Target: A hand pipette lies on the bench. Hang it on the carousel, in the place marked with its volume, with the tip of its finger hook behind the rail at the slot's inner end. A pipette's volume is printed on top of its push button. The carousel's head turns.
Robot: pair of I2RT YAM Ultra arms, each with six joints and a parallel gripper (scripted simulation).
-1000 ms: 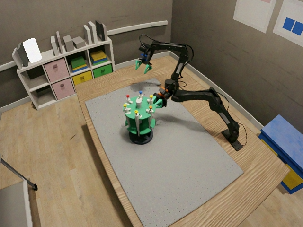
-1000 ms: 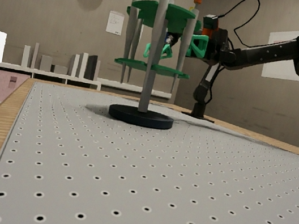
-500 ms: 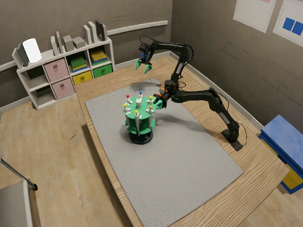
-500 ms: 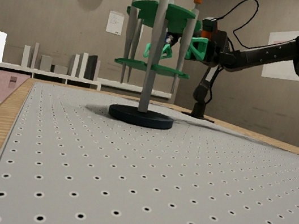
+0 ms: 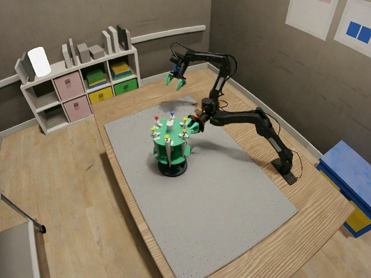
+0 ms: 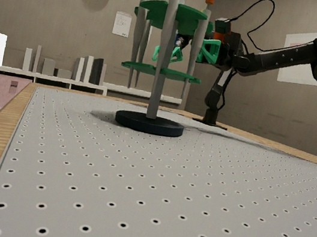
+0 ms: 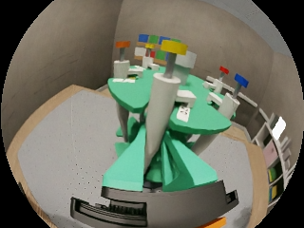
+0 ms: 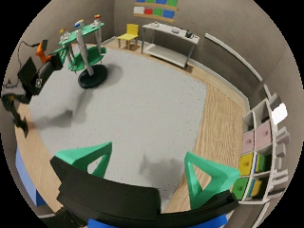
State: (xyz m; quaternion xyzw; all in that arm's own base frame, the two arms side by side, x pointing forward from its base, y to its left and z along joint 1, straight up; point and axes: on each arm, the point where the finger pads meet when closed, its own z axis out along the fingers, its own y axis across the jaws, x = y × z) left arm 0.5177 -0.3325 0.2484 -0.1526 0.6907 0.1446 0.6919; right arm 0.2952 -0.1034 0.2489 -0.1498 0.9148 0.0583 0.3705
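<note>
The hand pipette is 2 cm below my left hand, 1 cm to the right of it and 1 cm ahead of it.
</note>
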